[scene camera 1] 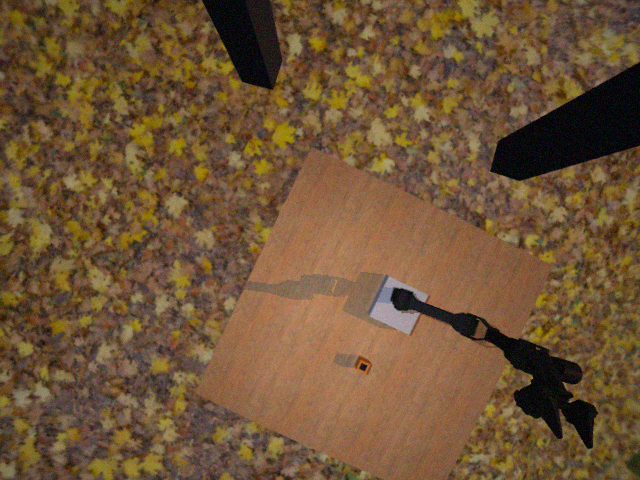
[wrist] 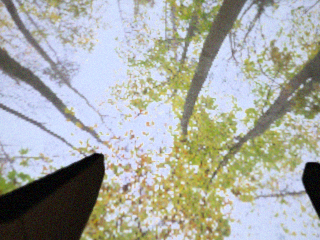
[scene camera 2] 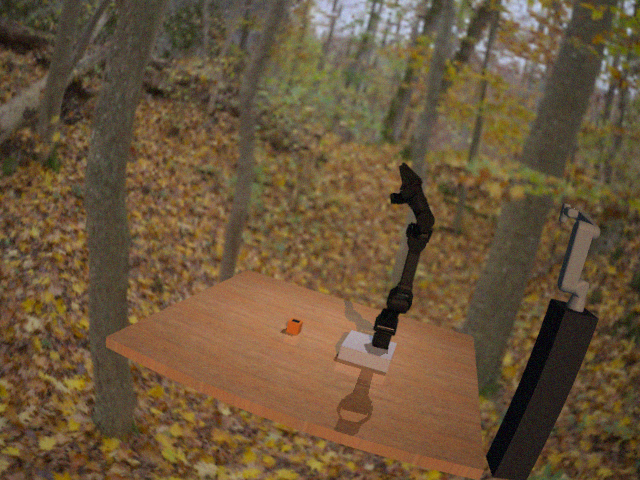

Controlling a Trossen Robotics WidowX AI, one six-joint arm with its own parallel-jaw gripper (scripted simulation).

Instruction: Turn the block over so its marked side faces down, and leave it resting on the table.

gripper: scene camera 1 575, 443; wrist; scene camera 2
same spot on gripper: (wrist: 67, 196) = (scene camera 2: 406, 170)
